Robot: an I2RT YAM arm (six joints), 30 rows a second.
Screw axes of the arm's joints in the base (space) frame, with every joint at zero. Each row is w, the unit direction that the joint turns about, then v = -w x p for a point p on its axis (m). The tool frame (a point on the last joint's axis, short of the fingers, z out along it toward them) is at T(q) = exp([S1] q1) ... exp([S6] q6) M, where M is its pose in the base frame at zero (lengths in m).
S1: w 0 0 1 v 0 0 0
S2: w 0 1 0 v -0.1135 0 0.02
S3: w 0 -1 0 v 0.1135 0 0.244
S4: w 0 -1 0 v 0.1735 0 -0.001
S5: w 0 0 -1 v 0 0.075 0
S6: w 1 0 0 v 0 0.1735 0
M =
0 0 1 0.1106
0 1 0 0
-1 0 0 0.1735
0 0 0 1
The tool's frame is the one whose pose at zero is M.
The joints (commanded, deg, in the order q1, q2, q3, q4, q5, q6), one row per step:
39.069 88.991 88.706 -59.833 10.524 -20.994
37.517 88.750 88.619 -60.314 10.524 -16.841
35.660 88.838 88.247 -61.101 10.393 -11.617
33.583 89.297 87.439 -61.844 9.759 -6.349
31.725 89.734 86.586 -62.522 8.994 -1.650
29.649 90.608 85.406 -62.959 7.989 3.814
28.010 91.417 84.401 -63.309 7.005 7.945
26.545 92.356 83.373 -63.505 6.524 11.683
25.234 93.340 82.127 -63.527 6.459 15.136
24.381 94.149 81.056 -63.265 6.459 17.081
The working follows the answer.
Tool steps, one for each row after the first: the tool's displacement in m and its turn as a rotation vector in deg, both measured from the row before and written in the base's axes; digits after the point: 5 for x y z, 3 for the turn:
0.00371 -0.00791 0.00033 1.856 0.916 -5.098
0.00486 -0.00891 -0.00312 1.910 1.789 -6.289
0.00598 -0.00914 -0.00723 1.804 2.567 -6.395
0.00485 -0.00834 -0.00723 1.603 2.455 -5.722
0.00633 -0.00868 -0.01087 1.759 3.000 -6.653
0.00475 -0.00692 -0.00952 1.295 2.567 -5.120
0.00460 -0.00634 -0.01011 0.668 2.282 -4.830
0.00398 -0.00605 -0.01124 0.114 2.124 -4.584
0.00280 -0.00390 -0.00929 -0.149 1.472 -2.725

Tool pose at each row, in the base's axes (x y z in m, rotation vector in deg; rounded; the steps above come from the unrounded poses):
0.24862 0.19345 0.34173 -71.280 130.609 -7.294
0.25234 0.18555 0.34206 -64.834 134.192 -6.446
0.25720 0.17664 0.33894 -57.046 138.922 -5.469
0.26318 0.16750 0.33171 -49.105 144.053 -4.256
0.26803 0.15916 0.32449 -41.775 148.460 -3.088
0.27436 0.15047 0.31361 -32.999 153.328 -1.777
0.27911 0.14355 0.30409 -26.063 157.019 -0.748
0.28371 0.13721 0.29399 -19.463 160.173 -0.551
0.28770 0.13116 0.28275 -13.156 162.943 -1.101
0.29049 0.12726 0.27346 -9.391 164.703 -1.721

